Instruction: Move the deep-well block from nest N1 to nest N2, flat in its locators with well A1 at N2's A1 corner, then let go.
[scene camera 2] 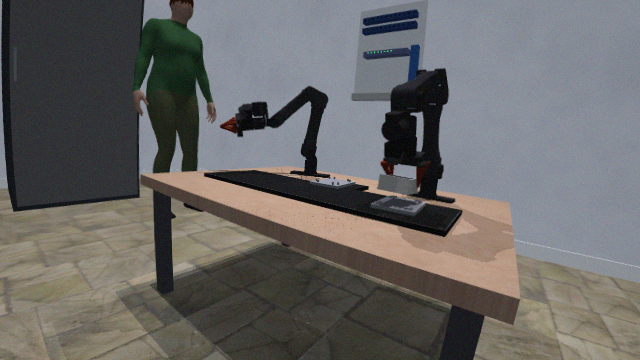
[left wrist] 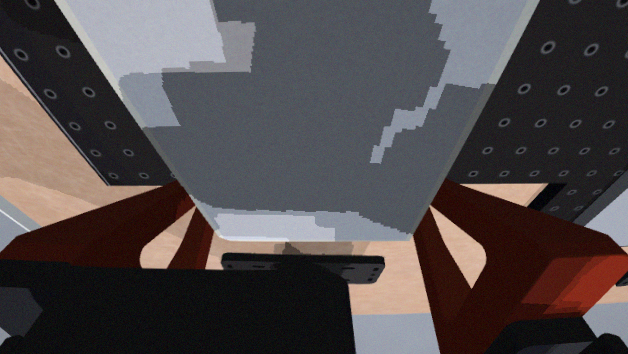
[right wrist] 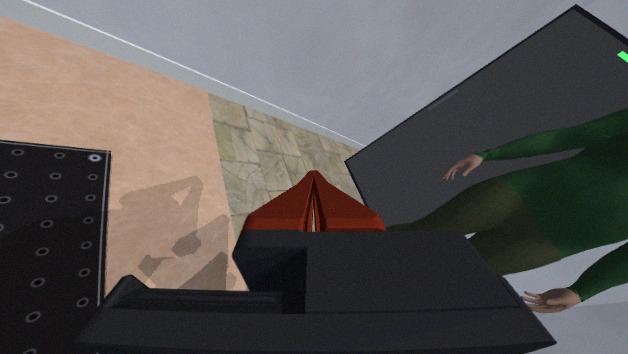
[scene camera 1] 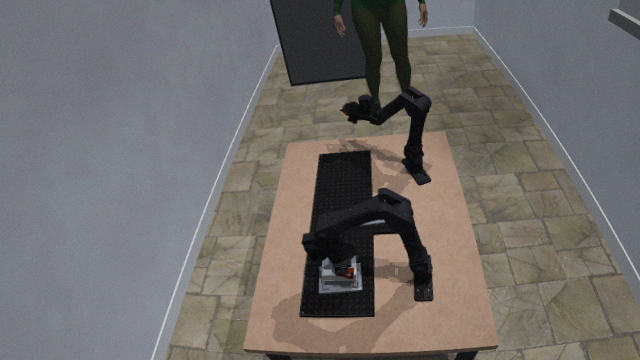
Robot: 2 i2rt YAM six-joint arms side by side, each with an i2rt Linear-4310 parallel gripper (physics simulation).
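Places are measured from the left arm's base along level axes (x ahead, y left, z up), in metres.
Pixels of known places: left gripper, fingertip midpoint: (left wrist: 312, 177) (scene camera 1: 352, 268); right gripper, fingertip midpoint: (scene camera 2: 220, 126) (right wrist: 313, 177) (scene camera 1: 340, 110); left arm's base at its link origin: (scene camera 2: 427, 197) (left wrist: 303, 266) (scene camera 1: 422, 277); right arm's base at its link origin: (scene camera 2: 310, 175) (scene camera 1: 416, 170).
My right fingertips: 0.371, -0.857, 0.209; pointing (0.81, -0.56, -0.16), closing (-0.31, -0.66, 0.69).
Ahead of a thing's pixels: the offset from my right fingertips to its middle, as dx, dy, dz. "spot": to the spot under its first point. Level surfaces: height alone.
The pale grey deep-well block @(-0.057, +0.861, -0.132) (scene camera 1: 332, 274) (scene camera 2: 397, 184) (left wrist: 310, 125) is held between the red fingers of my left gripper (scene camera 2: 403, 180) (left wrist: 312, 177), which is shut on its sides. The block hangs roughly level, with a gap, above a grey nest @(spot: -0.005, +0.924, -0.179) (scene camera 1: 325, 288) (scene camera 2: 380, 206) at the lower end of the black board in scene camera 1. A second nest @(-0.183, +0.540, -0.186) (scene camera 2: 334, 183) with upright pins stands farther back; the left arm mostly covers it in scene camera 1. No A1 marking is readable, and I cannot tell the nests' labels. My right gripper (scene camera 1: 342, 111) (scene camera 2: 221, 126) (right wrist: 313, 177) is shut and empty, raised high.
The black perforated board @(dz -0.196) (scene camera 1: 345, 172) (scene camera 2: 265, 182) (right wrist: 65, 200) lies along the wooden table @(dz -0.209) (scene camera 1: 295, 170) (scene camera 2: 480, 250). The left arm reaches over the board. A person (scene camera 1: 382, 40) (scene camera 2: 175, 65) stands beyond the table's far end, near a dark cabinet (scene camera 2: 75, 100).
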